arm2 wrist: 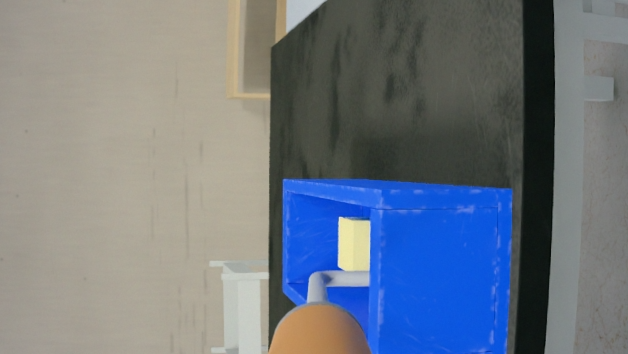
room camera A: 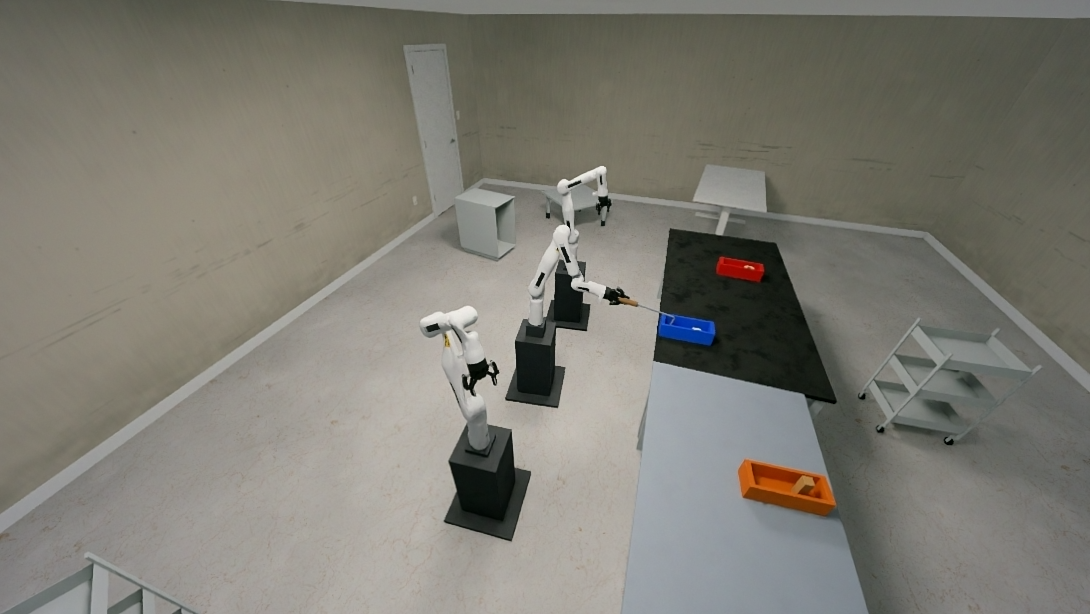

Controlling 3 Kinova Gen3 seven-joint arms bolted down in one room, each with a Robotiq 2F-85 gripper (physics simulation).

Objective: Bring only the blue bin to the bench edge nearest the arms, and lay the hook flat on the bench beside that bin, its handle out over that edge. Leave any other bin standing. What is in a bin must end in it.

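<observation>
The blue bin stands upright on the black bench. Its near end is close to the edge nearest the arms, with a narrow strip of bench between. A pale yellow block is in it. The hook has a tan handle out past that edge, above bench level. Its grey rod reaches over the bin's near wall, and its bent end goes down behind that wall. Arm2's gripper is shut on the handle; its fingers are outside its wrist view. The middle arm's gripper holds the hook.
A red bin stands farther back on the black bench. An orange bin with a tan block stands on the adjoining grey bench. The nearest arm's gripper looks open; the farthest arm's gripper is too small to judge.
</observation>
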